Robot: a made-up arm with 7 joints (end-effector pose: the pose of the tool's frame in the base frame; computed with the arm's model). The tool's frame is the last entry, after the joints. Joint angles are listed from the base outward.
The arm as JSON. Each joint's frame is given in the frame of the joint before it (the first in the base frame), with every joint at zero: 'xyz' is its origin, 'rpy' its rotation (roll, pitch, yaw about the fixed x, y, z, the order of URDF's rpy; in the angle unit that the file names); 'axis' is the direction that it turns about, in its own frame. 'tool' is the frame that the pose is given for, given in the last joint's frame.
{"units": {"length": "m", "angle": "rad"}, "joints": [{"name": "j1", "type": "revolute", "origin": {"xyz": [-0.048, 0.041, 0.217], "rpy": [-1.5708, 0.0, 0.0]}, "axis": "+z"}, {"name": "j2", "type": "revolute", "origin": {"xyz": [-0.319, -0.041, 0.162], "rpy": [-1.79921, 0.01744, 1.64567]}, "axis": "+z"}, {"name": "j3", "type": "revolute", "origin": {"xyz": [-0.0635, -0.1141, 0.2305], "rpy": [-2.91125, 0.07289, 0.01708]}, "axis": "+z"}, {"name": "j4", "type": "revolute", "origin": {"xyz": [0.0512, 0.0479, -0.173], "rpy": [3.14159, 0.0, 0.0]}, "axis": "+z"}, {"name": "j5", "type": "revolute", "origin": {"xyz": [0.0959, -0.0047, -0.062], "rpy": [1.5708, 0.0, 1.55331]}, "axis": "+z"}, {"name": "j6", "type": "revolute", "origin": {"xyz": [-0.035, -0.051, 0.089], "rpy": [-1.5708, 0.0, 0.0]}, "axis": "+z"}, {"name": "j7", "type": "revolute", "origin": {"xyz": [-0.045, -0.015, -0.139], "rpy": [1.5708, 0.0, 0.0]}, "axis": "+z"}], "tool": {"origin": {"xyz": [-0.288, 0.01, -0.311], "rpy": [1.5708, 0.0, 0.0]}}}
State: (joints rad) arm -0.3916 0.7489 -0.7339 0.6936 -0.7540 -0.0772 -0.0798
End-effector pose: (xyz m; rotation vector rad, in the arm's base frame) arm -0.5595 0.1194 -0.4551 2.0834 0.1502 1.5991
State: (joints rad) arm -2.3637 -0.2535 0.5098 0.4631 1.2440 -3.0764 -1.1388
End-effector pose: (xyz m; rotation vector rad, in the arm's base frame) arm 0.7548 0.4819 -0.1778 1.8517 -1.8646 1.6192
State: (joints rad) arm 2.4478 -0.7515 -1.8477 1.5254 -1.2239 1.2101 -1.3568
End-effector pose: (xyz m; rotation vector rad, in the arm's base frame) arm 0.9261 0.0522 0.5949 -1.2336 2.2338 -1.5707
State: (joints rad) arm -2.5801 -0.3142 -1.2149 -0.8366 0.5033 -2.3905 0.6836
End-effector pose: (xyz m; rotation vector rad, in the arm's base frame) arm 0.4675 -0.2824 0.0032 -0.2010 -0.4628 0.8550
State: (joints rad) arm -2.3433 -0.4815 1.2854 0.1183 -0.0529 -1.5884 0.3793
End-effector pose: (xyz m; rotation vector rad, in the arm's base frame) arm 0.2587 0.1535 -0.0224 -0.8518 -0.2644 1.4240
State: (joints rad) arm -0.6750 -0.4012 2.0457 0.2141 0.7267 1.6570 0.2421
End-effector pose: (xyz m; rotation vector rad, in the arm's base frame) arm -0.5903 0.6136 0.5234 -1.0776 1.3858 -0.7034
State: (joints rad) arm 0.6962 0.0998 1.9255 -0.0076 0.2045 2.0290 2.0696
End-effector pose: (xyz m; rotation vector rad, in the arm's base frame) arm 0.1185 0.4787 0.6970 0.4149 -1.2887 1.9305
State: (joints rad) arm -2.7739 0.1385 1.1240 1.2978 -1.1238 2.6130 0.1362
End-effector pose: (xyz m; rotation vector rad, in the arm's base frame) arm 0.5756 0.3053 0.5208 -1.2563 0.3384 0.8561
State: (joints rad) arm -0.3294 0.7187 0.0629 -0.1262 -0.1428 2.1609 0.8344
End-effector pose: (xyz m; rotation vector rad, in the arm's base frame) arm -0.0705 0.2197 -0.4038 0.2414 1.3811 2.3622
